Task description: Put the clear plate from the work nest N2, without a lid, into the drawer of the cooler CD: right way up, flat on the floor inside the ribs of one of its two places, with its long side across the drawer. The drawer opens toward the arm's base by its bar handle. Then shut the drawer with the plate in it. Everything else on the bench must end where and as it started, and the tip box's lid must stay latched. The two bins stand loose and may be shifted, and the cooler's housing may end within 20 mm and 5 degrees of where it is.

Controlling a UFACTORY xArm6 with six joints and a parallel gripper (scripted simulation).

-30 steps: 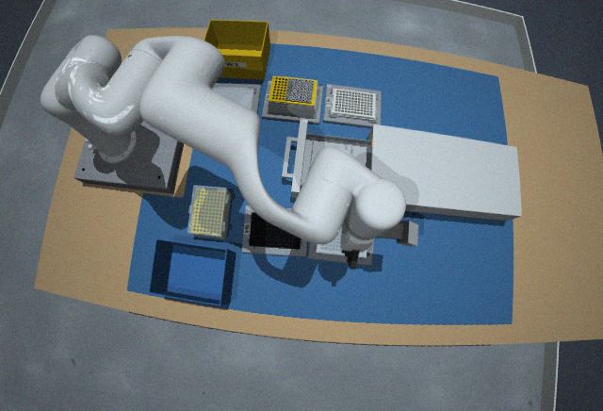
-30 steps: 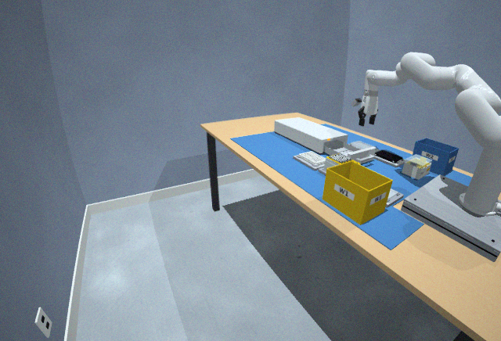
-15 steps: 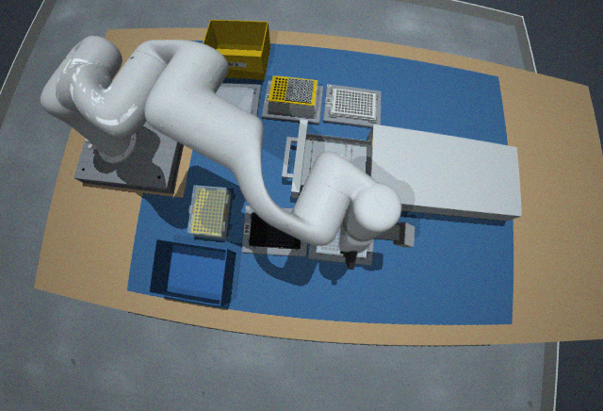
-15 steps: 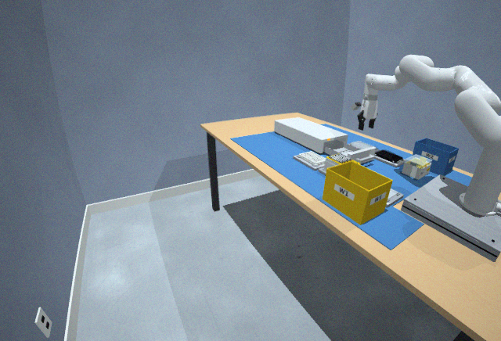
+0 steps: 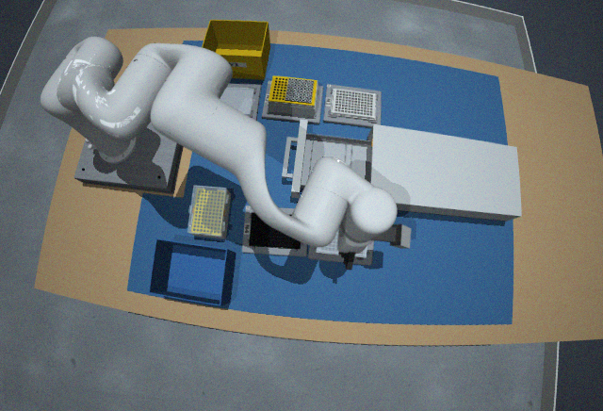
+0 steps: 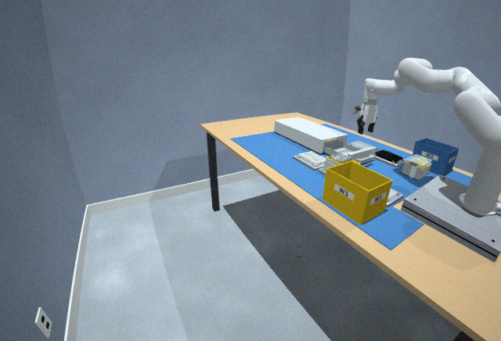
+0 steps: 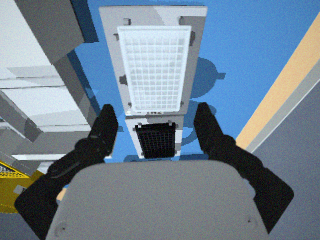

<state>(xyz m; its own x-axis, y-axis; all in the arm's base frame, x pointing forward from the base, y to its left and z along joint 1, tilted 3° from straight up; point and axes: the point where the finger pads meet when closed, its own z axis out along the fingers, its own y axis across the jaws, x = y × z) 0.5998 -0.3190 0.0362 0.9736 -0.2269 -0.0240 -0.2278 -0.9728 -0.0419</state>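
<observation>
Right now my hand is 9 cm above the clear plate. Also, from my hand: black plate (17 cm behind, 4 cm to the left, 9 cm below); then cooler drawer (2 cm ahead, 19 cm to the left, 8 cm below); then grey work nest N2 (10 cm below).
</observation>
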